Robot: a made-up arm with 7 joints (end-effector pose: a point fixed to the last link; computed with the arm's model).
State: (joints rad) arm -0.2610 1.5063 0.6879 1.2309 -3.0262 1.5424 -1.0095
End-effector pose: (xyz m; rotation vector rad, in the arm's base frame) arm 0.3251 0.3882 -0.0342 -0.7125 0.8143 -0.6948
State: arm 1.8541 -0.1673 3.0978 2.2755 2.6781 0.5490 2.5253
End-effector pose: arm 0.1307 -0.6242 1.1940 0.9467 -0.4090 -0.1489
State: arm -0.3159 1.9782 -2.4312 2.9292 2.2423 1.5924 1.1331
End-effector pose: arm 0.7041 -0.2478 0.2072 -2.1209 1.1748 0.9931
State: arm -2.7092 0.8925 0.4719 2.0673 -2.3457 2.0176 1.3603
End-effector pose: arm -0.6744 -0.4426 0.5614 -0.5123 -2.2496 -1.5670
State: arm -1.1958 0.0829 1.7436 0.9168 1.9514 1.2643 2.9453
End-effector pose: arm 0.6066 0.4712 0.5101 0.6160 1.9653 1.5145
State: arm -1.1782 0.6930 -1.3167 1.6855 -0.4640 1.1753 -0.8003
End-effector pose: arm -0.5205 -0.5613 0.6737 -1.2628 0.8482 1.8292
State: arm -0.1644 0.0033 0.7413 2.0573 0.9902 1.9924 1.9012
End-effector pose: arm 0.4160 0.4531 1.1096 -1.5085 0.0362 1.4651
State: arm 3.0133 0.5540 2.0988 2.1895 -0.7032 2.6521 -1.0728
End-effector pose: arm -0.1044 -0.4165 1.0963 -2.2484 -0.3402 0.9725
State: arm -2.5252 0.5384 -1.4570 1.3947 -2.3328 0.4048 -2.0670
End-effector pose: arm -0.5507 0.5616 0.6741 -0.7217 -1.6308 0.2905
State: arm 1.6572 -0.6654 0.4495 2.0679 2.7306 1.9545 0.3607
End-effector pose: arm -0.2011 -0.0977 1.3995 2.2651 -1.5169 1.1512
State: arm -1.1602 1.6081 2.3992 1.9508 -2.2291 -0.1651 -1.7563
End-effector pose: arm 0.5902 -0.2482 1.0757 0.6898 -0.0625 0.0391
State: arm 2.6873 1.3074 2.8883 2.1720 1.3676 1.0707 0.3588
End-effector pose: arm -0.4954 0.1729 1.2886 -1.6044 -1.5974 -1.9874
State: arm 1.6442 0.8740 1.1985 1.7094 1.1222 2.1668 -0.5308
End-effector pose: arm -0.6594 0.3068 0.7445 2.1015 -0.9524 1.7366
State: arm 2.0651 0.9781 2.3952 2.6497 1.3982 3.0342 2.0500
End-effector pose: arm -0.2226 0.3521 1.1175 -1.6913 1.1199 -0.5623
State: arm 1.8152 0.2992 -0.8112 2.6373 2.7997 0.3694 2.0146
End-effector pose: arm 0.1639 0.4816 1.2965 0.6443 0.3365 1.7502
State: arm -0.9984 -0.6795 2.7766 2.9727 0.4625 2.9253 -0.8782
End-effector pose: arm -0.3031 0.4147 1.0041 -0.9630 1.7986 -0.9081
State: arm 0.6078 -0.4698 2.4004 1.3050 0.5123 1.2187 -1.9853
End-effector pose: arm -0.7287 0.0615 0.3835 -2.3249 0.8771 0.3902
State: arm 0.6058 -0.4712 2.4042 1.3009 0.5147 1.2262 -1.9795
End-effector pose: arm -0.7264 0.0604 0.3795 -2.3258 0.8790 0.3700
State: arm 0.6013 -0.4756 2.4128 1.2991 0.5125 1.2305 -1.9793
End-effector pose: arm -0.7242 0.0582 0.3741 -2.3284 0.8688 0.3570
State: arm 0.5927 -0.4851 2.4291 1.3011 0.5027 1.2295 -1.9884
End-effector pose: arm -0.7223 0.0544 0.3661 -2.3339 0.8386 0.3559
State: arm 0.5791 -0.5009 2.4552 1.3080 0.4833 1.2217 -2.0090
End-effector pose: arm -0.7205 0.0484 0.3550 -2.3432 0.7833 0.3693
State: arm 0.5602 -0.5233 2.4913 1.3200 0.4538 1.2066 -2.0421
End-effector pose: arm -0.7188 0.0400 0.3405 -2.3566 0.7012 0.3971
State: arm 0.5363 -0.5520 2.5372 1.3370 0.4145 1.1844 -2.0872
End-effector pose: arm -0.7169 0.0292 0.3228 -2.3742 0.5925 0.4374
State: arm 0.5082 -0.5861 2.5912 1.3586 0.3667 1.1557 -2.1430
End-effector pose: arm -0.7147 0.0161 0.3024 -2.3950 0.4601 0.4876
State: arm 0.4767 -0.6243 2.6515 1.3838 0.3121 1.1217 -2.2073
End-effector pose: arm -0.7119 0.0009 0.2801 -2.4176 0.3086 0.5445
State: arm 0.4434 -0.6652 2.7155 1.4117 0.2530 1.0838 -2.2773
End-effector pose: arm -0.7086 -0.0162 0.2572 -2.4403 0.1439 0.6056
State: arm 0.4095 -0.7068 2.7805 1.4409 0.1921 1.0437 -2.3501
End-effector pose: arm -0.7048 -0.0346 0.2349 -2.4612 -0.0261 0.6687
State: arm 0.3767 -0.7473 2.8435 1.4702 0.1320 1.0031 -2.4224
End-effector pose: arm -0.7010 -0.0535 0.2146 -2.4780 -0.1938 0.7328
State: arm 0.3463 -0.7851 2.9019 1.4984 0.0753 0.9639 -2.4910
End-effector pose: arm -0.6974 -0.0721 0.1972 -2.4892 -0.3514 0.7957
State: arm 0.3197 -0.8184 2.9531 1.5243 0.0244 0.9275 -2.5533
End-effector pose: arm -0.6945 -0.0893 0.1836 -2.4941 -0.4924 0.8564
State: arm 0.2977 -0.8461 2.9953 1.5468 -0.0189 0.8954 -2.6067
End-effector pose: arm -0.6926 -0.1041 0.1737 -2.4929 -0.6113 0.9118
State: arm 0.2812 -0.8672 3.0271 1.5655 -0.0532 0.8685 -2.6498
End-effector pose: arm -0.6921 -0.1158 0.1677 -2.4867 -0.7050 0.9607
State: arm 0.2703 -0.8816 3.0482 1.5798 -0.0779 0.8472 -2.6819
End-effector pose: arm -0.6927 -0.1239 0.1649 -2.4774 -0.7727 1.0007
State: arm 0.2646 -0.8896 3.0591 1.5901 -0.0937 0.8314 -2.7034
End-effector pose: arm -0.6946 -0.1284 0.1649 -2.4664 -0.8157 1.0318
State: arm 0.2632 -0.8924 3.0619 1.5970 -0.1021 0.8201 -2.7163
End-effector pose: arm -0.6974 -0.1302 0.1670 -2.4550 -0.8391 1.0552
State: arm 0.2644 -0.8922 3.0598 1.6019 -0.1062 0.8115 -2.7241
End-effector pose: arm -0.7007 -0.1303 0.1702 -2.4435 -0.8511 1.0738
